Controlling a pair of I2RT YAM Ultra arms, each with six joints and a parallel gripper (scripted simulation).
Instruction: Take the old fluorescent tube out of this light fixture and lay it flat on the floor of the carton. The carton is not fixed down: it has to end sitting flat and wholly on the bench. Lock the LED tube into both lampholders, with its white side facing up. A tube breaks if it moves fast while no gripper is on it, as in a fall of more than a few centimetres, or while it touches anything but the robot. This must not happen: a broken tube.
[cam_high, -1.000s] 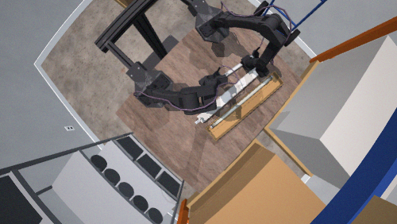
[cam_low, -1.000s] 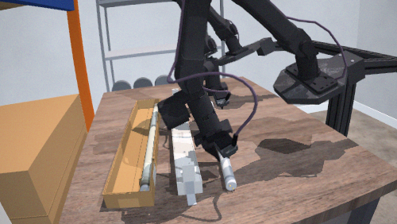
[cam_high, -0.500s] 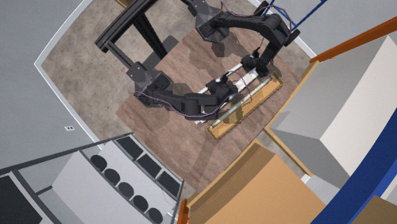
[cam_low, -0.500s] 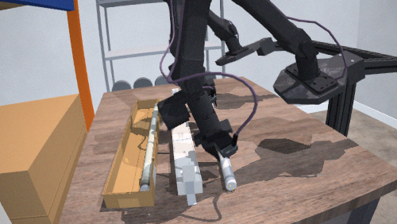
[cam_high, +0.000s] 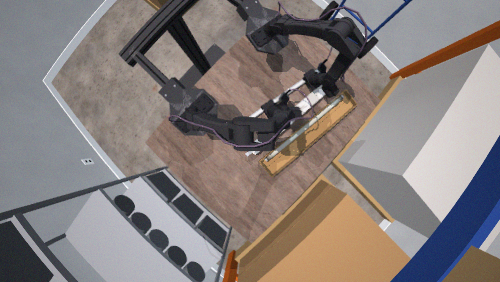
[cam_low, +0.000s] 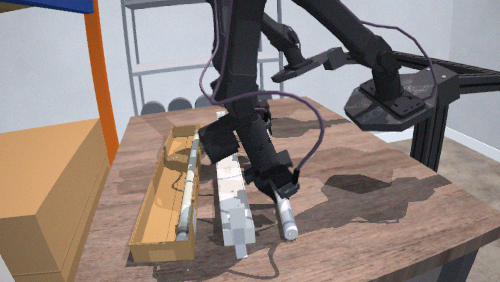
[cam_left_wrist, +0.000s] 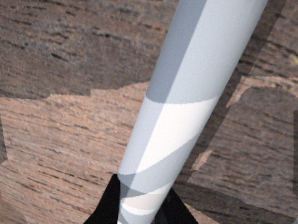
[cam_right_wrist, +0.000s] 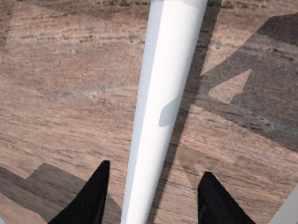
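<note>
The LED tube lies 12 cm to the left of my right hand, 5 cm below it and 1 cm ahead of it. Also, from my right hand: old fluorescent tube: 23 cm ahead, 8 cm to the left, 4 cm below; then carton: 26 cm ahead, 7 cm to the left, 4 cm below; then grey light fixture: 13 cm ahead, 8 cm to the left, 1 cm below.
</note>
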